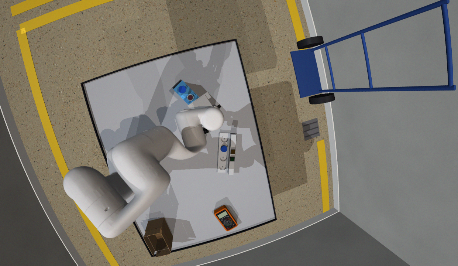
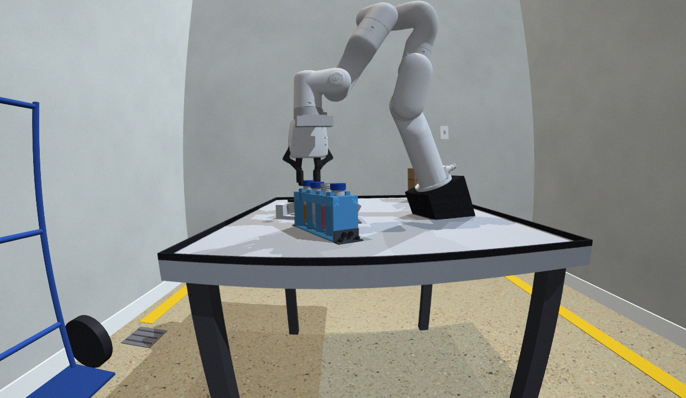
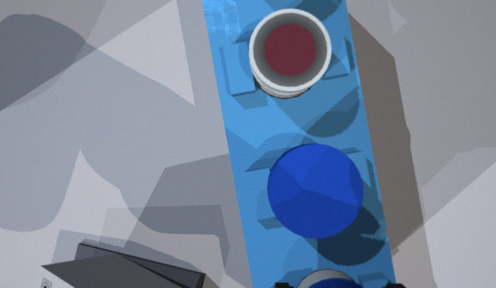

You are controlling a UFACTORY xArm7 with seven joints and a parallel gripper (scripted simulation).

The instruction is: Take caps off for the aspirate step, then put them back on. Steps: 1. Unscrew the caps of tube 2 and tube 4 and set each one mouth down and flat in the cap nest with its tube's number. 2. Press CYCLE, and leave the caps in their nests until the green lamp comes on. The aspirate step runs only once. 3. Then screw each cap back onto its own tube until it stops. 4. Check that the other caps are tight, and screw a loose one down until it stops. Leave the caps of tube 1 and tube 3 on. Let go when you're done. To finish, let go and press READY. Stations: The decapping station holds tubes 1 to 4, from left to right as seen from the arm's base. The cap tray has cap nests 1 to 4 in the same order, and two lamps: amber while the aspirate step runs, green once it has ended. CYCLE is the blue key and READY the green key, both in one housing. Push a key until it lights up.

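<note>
The threaded tube neck lies 2 cm below my hand. The rest, counted from my hand: key housing (11 cm behind, 8 cm to the right, 8 cm below); blue cycle key (13 cm behind, 6 cm to the right, 6 cm below); green ready key (13 cm behind, 10 cm to the right, 6 cm below).
</note>
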